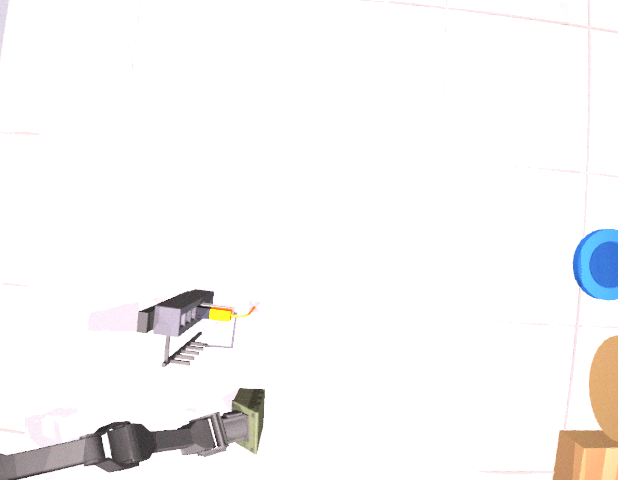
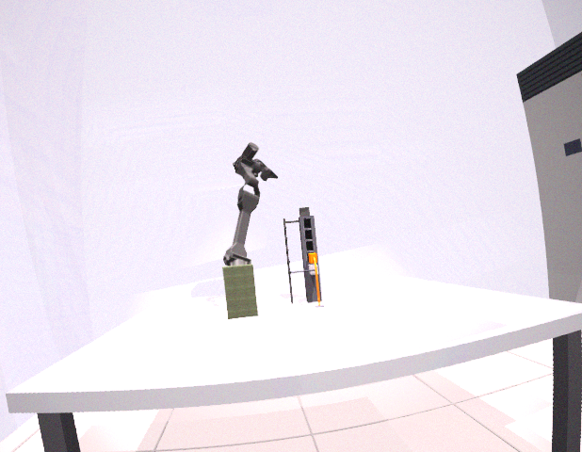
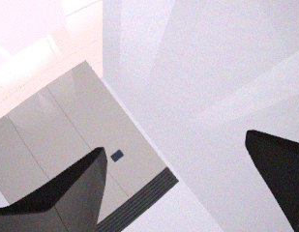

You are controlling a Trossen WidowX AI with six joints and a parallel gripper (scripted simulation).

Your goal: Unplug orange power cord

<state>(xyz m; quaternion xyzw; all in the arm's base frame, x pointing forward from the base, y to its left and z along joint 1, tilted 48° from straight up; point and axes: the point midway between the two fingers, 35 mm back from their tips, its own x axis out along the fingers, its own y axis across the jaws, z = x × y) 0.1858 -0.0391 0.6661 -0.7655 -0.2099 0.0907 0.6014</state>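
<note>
Right now the orange plug is 430 mm to the right of my gripper tip, 400 mm below it and 30 mm ahead of it.
</note>
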